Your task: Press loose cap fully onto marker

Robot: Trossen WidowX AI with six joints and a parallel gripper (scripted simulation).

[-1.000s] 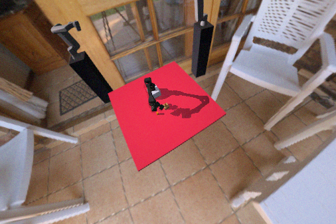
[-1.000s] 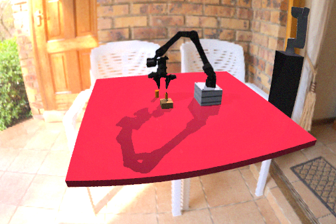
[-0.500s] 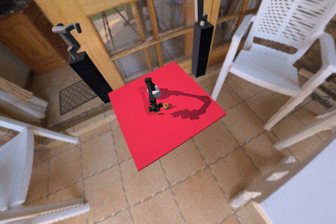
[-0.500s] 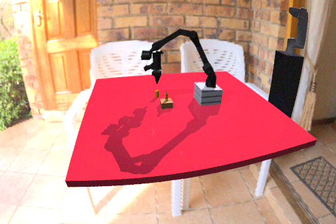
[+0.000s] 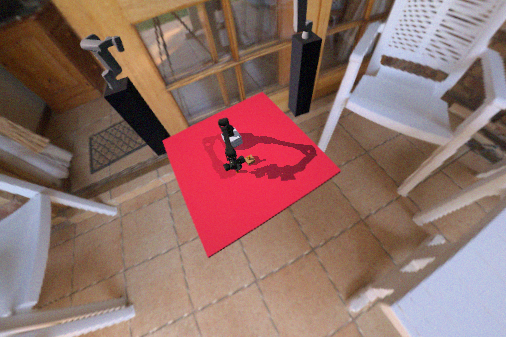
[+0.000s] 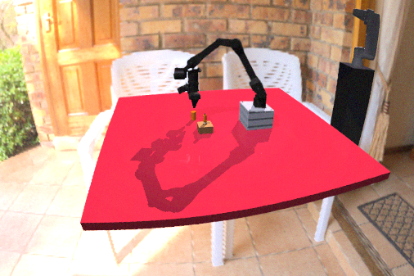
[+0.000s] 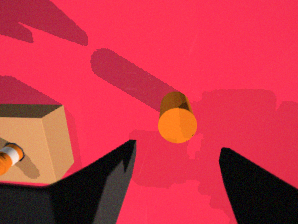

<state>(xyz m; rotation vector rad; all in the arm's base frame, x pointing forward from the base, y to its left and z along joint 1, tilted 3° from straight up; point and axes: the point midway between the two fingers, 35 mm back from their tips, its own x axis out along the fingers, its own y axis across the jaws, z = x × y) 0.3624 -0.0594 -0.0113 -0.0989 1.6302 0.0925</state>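
Right now the orange cap is 50 mm below my gripper tip.
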